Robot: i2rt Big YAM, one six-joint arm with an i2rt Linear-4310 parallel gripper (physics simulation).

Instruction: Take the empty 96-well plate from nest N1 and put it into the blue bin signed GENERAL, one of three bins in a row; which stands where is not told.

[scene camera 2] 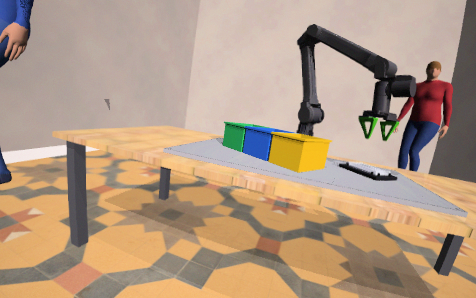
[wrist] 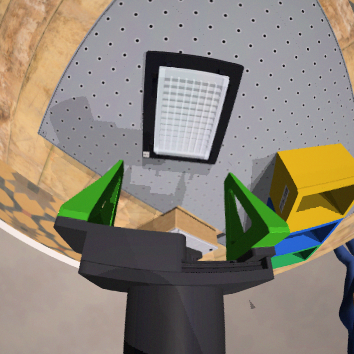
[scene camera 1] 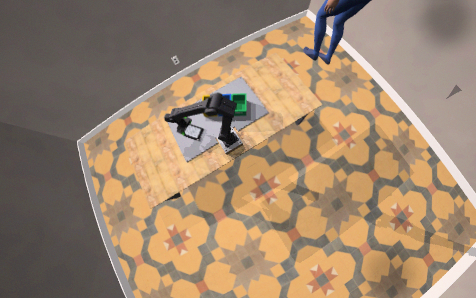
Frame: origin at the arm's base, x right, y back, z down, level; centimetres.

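Where they show: gripper, fingertip midpoint: (scene camera 2: 376, 140) (wrist: 176, 170) (scene camera 1: 187, 128); arm's base at its link origin: (scene camera 1: 230, 139).
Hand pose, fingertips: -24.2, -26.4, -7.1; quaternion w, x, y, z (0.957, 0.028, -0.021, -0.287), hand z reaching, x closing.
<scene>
Things, the pixels of their centre, and the offset from my fingertips, as dx, dy, dz. "pt": a spot on its surface instead. Level surfaces: height alone.
- white 96-well plate at the middle of its body: (wrist: 187, 116) (scene camera 2: 367, 168) (scene camera 1: 192, 131) +0.9, -0.9, +10.5
- nest N1 at the middle of its body: (wrist: 186, 114) (scene camera 2: 367, 170) (scene camera 1: 192, 131) +0.9, -0.9, +11.4
- blue bin at a spot on its surface: (wrist: 305, 237) pt +43.6, -3.0, +5.0
- yellow bin at the middle of its body: (wrist: 298, 222) (scene camera 2: 270, 143) (scene camera 1: 224, 105) +37.4, -3.2, +7.5
- green bin at a spot on its surface: (wrist: 295, 257) pt +54.9, +3.5, +4.0
- grey perforated board at its surface level: dz +12.4
The white 96-well plate (scene camera 1: 193, 131) (scene camera 2: 372, 168) (wrist: 190, 115) lies flat in the black frame of nest N1 (scene camera 2: 385, 177) (wrist: 149, 100). My gripper (scene camera 2: 378, 138) (wrist: 176, 170) is open and empty, pointing down above the nest with a clear gap to the plate. In the wrist view the plate shows beyond the fingertips. The blue bin (scene camera 1: 227, 97) (scene camera 2: 257, 142) (wrist: 305, 237) stands in the middle of the row, between the yellow and green bins; the arm partly hides it in scene camera 1. Its GENERAL sign cannot be read.
The yellow bin (scene camera 2: 300, 152) (wrist: 310, 175) is the bin nearest the nest. The green bin (scene camera 1: 240, 103) (scene camera 2: 234, 136) (wrist: 295, 257) is at the far end. All stand on the grey perforated board (scene camera 2: 200, 147) (wrist: 110, 60). People (scene camera 1: 327, 30) (scene camera 2: 432, 100) stand away from the table.
</scene>
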